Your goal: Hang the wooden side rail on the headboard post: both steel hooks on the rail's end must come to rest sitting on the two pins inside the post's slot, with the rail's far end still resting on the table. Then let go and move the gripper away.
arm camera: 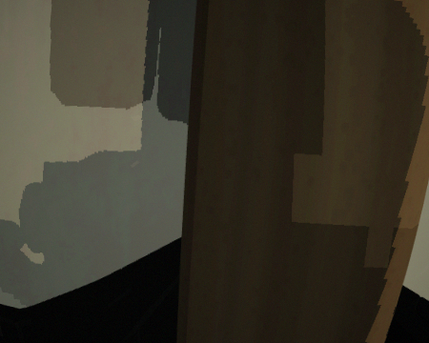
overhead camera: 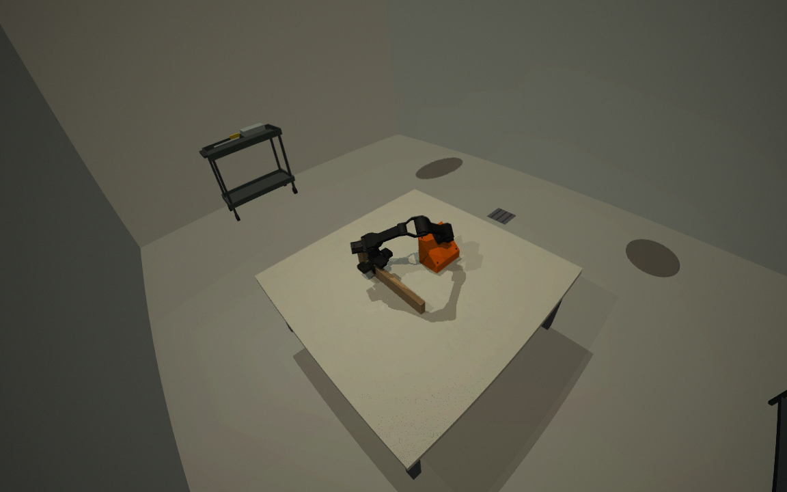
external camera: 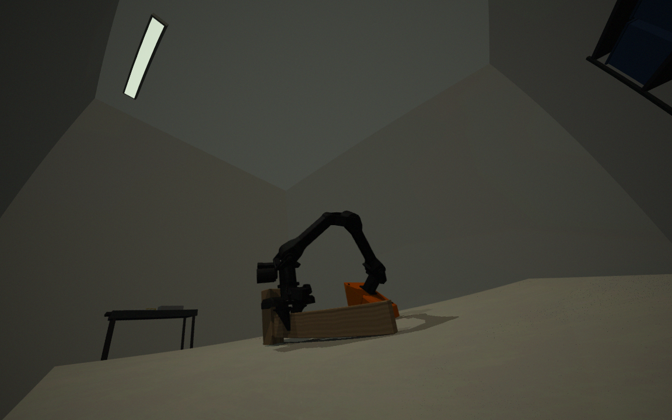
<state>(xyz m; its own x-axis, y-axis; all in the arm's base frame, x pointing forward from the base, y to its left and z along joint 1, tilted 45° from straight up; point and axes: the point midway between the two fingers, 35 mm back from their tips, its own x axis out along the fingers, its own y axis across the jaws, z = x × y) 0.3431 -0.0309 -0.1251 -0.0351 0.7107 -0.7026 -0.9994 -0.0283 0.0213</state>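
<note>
The headboard post is 100 mm to the right of my gripper tip and 40 mm above it.
</note>
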